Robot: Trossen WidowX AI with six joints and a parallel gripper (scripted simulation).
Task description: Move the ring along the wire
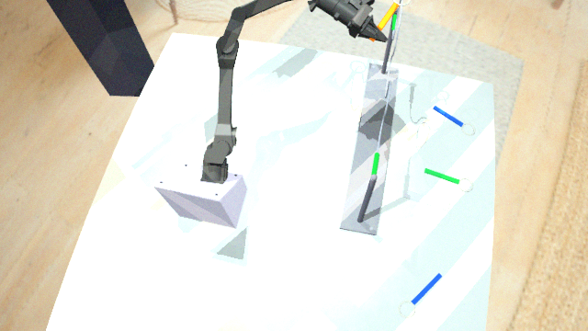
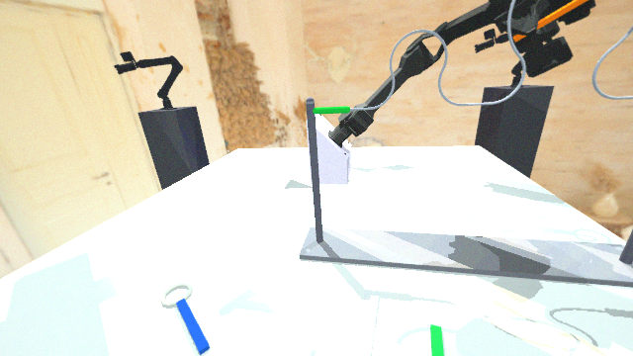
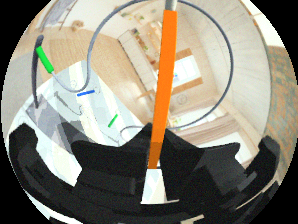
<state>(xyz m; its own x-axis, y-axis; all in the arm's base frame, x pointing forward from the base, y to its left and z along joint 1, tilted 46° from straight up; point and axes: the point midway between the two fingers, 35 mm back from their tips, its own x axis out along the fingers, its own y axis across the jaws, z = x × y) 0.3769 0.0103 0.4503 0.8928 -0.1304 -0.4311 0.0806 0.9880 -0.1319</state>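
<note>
The orange-handled ring lies 1 cm ahead of my gripper tip, 7 cm to the left of it and 5 cm above it.
</note>
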